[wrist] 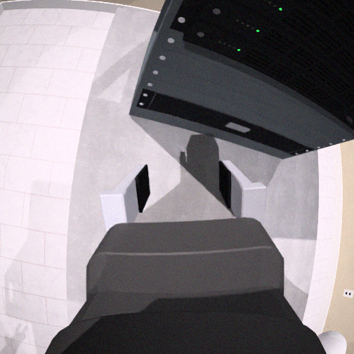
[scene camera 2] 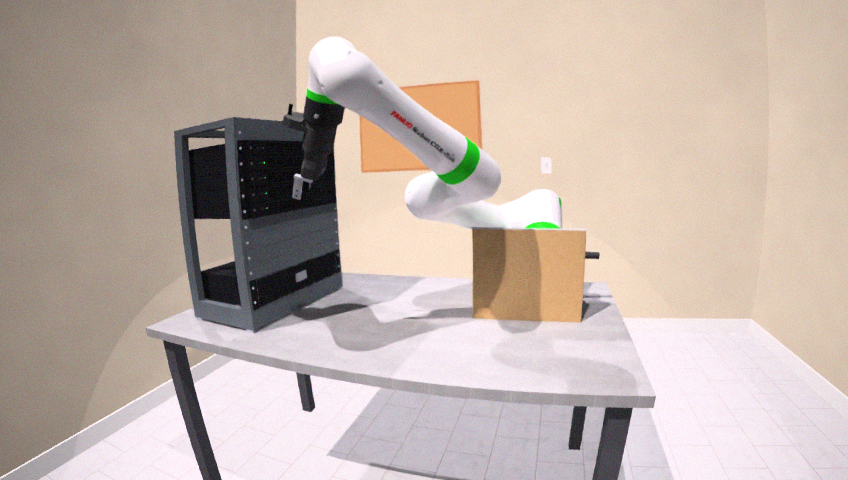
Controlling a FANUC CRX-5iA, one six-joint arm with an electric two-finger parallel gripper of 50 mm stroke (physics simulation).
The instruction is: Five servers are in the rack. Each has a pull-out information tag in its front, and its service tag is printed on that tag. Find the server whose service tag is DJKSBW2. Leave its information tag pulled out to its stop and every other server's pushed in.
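Places are measured from the arm's base along level axes (x ahead, y left, z up), in metres.
Where they show: gripper, between the fingertips: [scene camera 2: 301, 193]; arm's base, origin of its link: [scene camera 2: 541, 257].
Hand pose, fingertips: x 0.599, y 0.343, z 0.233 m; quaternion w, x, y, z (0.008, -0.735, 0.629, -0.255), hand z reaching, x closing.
Observation:
Each offset is from my fingertips to the top centre of the thing. "pt": to the spot under its first point. Level surfaces: height alone.
The grey rack [scene camera 2: 238, 255] [wrist: 170, 120] stands upright at the left of the table. Black servers @[pt dx +0.168, dy -0.155, dz +0.040 m] [scene camera 2: 280, 178] [wrist: 300, 55] are stacked in its upper part, with small green lights along their left side. I cannot tell the individual servers apart clearly. No pulled-out information tag and no readable service tag shows in either view. My gripper [scene camera 2: 302, 189] [wrist: 183, 177] is open and empty, pointing down in front of the servers. In the wrist view its fingers are apart, with table surface showing between them. The arm hides part of the servers' fronts in the scene view.
Grey blank panels [scene camera 2: 285, 231] [wrist: 215, 80] fill the rack's middle. A black unit [scene camera 2: 273, 288] [wrist: 185, 109] with a pale label @[pt dx +0.173, dy -0.239, dz -0.286 m] [scene camera 2: 301, 275] [wrist: 237, 127] sits at its bottom. A brown box-like block [scene camera 2: 529, 273] stands on the table @[dz -0.400 m] [scene camera 2: 416, 356] at the right, in front of the arm's base.

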